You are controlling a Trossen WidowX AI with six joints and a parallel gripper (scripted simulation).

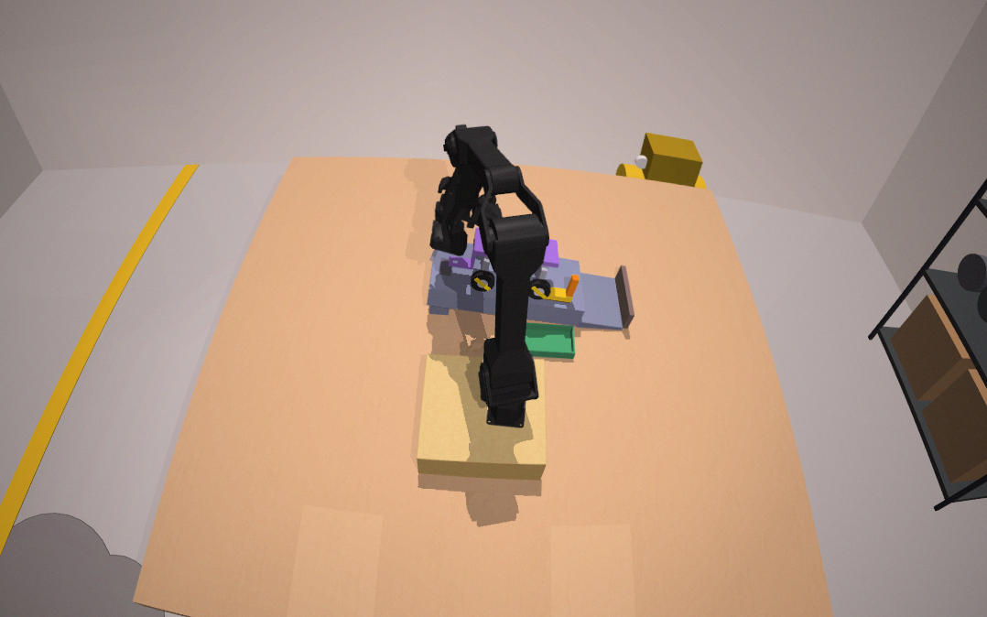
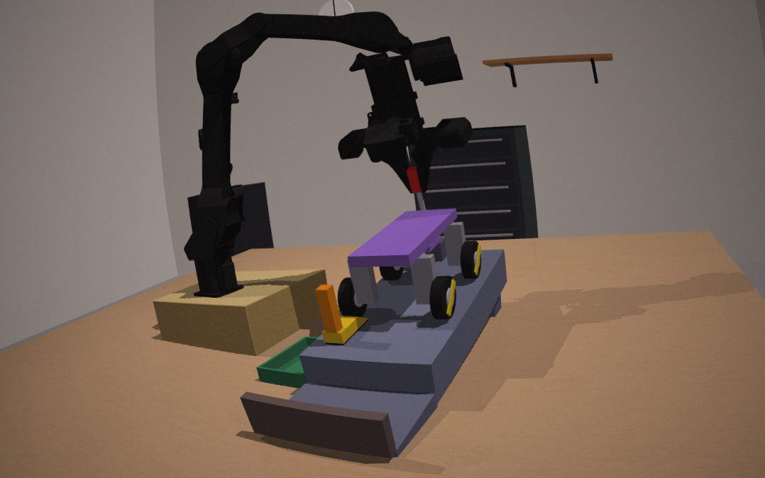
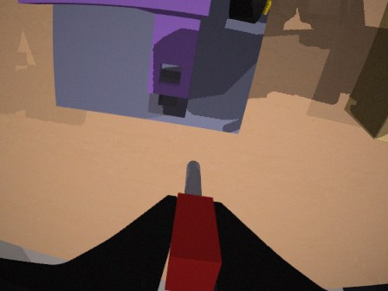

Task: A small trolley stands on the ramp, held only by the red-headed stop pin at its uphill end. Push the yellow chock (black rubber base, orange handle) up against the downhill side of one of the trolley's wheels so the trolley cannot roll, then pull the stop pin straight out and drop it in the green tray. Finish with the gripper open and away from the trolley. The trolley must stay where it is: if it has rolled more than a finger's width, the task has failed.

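The green tray is 24 cm to the right of my gripper tip, 19 cm below it and 6 cm behind it. Round my gripper tip: red-headed stop pin (right at my gripper tip); grey ramp (14 cm to the right, 13 cm below, 5 cm ahead); trolley (15 cm to the right, 7 cm below, 5 cm ahead).
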